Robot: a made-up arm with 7 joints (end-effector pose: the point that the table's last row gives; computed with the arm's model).
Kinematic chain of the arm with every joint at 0, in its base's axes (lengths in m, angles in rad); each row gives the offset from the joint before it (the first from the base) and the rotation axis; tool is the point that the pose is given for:
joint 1: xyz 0 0 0.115 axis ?
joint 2: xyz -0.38 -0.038 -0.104 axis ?
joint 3: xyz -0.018 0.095 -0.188 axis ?
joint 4: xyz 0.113 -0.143 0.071 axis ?
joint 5: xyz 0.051 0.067 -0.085 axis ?
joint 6: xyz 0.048 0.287 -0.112 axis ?
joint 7: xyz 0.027 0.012 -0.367 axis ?
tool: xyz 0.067 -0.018 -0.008
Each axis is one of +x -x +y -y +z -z.
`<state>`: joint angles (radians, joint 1 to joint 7).
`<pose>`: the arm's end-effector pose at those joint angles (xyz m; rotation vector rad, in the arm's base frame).
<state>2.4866 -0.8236 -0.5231 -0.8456 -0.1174 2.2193 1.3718</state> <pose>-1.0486 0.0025 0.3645 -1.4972 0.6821 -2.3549</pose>
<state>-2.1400 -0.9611 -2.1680 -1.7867 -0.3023 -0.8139 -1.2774</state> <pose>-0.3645 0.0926 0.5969 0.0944 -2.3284 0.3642</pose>
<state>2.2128 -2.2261 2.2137 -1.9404 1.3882 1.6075 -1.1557</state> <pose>-1.0256 -0.0081 0.2287 -2.1214 -1.1244 -2.0120</pose>
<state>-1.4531 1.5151 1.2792 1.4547 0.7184 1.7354 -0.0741</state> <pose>-0.5822 0.2992 0.5696 2.0392 1.6015 0.4675</pose>
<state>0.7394 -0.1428 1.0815 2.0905 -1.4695 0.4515 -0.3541</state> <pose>0.0421 0.1298 -0.4722 0.2128 -0.1272 -0.2931</pose>
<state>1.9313 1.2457 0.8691 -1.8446 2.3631 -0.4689 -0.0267</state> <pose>0.2063 -0.0186 -0.0211 1.7388 0.1537 -2.5530</pose>
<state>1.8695 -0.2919 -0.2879 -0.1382 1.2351 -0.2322 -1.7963</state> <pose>0.0036 0.4051 0.7704 0.8050 -1.8845 0.3725</pose>
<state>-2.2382 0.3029 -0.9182 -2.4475 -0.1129 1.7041 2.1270</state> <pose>-0.8106 0.0891 0.1473 1.5664 -0.7371 1.6392</pose>
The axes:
joint 1: +x
joint 2: -y
joint 3: -z
joint 4: -y
joint 5: -y
joint 6: +z
joint 7: -z

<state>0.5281 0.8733 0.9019 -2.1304 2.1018 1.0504 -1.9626</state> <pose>0.1987 0.3774 -0.0700 -0.5455 -0.9897 1.7031</pose>
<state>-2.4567 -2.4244 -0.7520 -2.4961 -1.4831 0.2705 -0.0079</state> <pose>-0.1765 -0.5753 0.1504 -1.9072 -0.2729 -0.1464</pose>
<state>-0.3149 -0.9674 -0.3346 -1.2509 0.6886 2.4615 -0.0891</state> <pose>-1.0518 0.1722 -0.1192 1.8534 0.7992 1.9858</pose>
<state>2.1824 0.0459 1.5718 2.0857 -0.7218 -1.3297 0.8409</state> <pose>-0.2509 0.5123 -0.2395 0.3262 -1.0087 2.3173</pose>
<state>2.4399 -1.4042 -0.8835 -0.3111 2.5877 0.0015 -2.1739</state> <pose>-0.2305 -0.3728 0.6116 1.0644 -2.1681 -0.7370</pose>
